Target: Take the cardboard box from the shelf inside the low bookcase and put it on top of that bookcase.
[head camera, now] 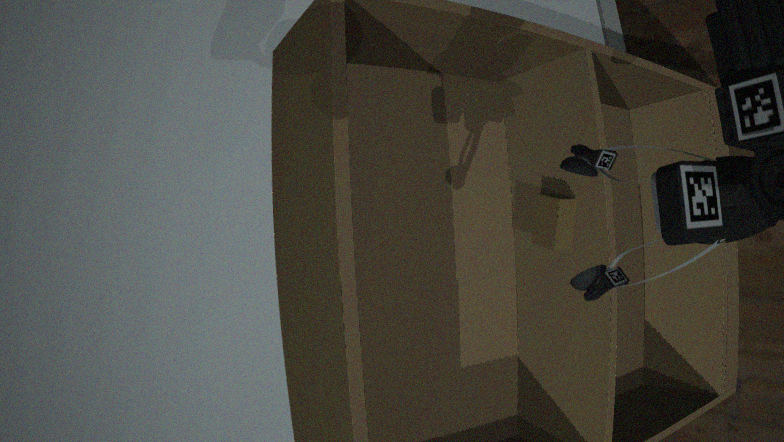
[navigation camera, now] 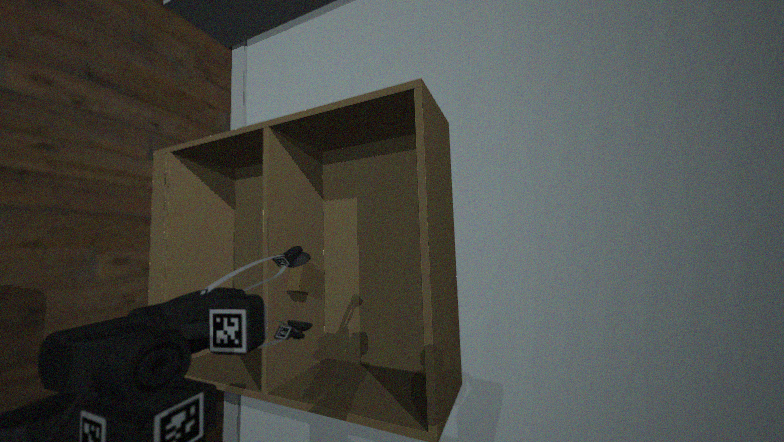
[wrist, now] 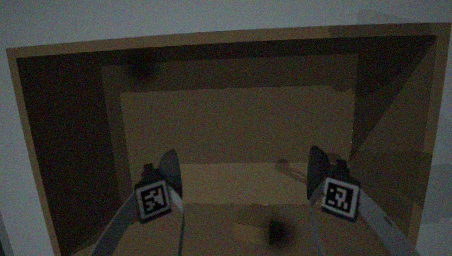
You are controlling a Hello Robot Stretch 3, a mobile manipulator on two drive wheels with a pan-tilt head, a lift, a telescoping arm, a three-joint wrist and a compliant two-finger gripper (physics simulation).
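Frame: origin at the robot's base, x right, y ahead, z up, level; centimetres.
Seen in the pictures: gripper, fingertip midpoint: (head camera: 572,224) (navigation camera: 306,289) (wrist: 242,165).
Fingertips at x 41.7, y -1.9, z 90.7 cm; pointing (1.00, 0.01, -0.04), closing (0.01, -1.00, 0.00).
A point is followed by its place in that frame.
The small cardboard box (head camera: 565,224) @(x 71.9, y -3.8, z 60.7 cm) (navigation camera: 295,281) @(x 71.4, y -5.5, z 61.2 cm) (wrist: 247,232) @(x 72.1, y -3.0, z 60.9 cm) stands on the middle shelf, in the upper compartment of the low bookcase (head camera: 307,230) @(x 74.3, y -4.6, z 106.0 cm) (navigation camera: 440,247) @(x 74.0, y 3.5, z 106.0 cm) (wrist: 225,41) @(x 63.8, y 0.3, z 104.3 cm). It is brown like the shelf and partly in shadow. My gripper (head camera: 583,222) @(x 41.7, y -1.9, z 90.7 cm) (navigation camera: 297,292) @(x 41.7, y -1.9, z 90.7 cm) (wrist: 242,165) @(x 41.7, y -1.9, z 90.7 cm) is open and empty, its fingers wide apart. In the head view the box shows between the two fingers. In the wrist view it lies lower than the fingertips, near the bottom edge and a little right of the middle between them. A dark blurred spot hides part of it there.
The bookcase's side panels and top board frame the compartment. A lower compartment lies under the middle shelf (head camera: 601,219) @(x 65.1, y -3.9, z 58.0 cm) (navigation camera: 265,219) @(x 64.1, y 13.4, z 57.2 cm). A grey wall (head camera: 137,219) @(x 95.6, y -8.8, z 129.8 cm) (navigation camera: 603,219) @(x 96.2, y 9.0, z 145.1 cm) stands behind the bookcase. Wooden floor (head camera: 760,329) @(x 57.6, y 26.0, z 0.1 cm) (navigation camera: 82,164) @(x 45.8, y 33.7, z 0.0 cm) shows. The arm's shadow falls inside the compartment.
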